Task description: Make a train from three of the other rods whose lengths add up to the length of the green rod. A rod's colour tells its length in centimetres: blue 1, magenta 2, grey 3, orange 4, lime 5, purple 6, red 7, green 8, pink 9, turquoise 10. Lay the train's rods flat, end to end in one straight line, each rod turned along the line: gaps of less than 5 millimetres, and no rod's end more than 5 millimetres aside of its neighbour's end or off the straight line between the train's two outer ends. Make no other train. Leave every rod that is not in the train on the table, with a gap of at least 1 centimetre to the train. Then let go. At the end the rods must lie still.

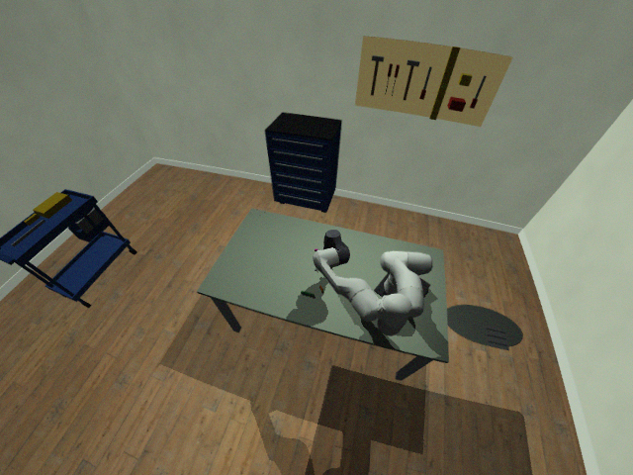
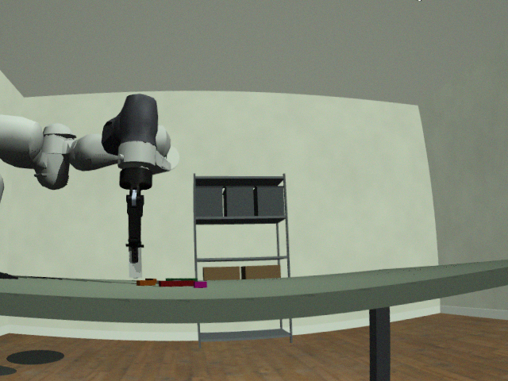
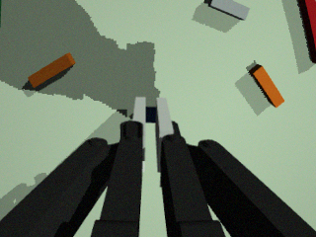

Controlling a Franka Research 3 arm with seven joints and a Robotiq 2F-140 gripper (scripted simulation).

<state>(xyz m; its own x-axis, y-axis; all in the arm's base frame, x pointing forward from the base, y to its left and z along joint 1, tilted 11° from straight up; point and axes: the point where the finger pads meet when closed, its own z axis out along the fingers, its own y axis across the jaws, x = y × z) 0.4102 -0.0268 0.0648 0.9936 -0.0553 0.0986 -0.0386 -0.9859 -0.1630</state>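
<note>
My hand is 30 mm above the blue rod. The rest, counted from my hand: grey rod (80 mm ahead, 60 mm to the right, 40 mm below); green rod (110 mm ahead, 130 mm to the left, 40 mm below); red rod (80 mm ahead, 140 mm to the right, 40 mm below).
</note>
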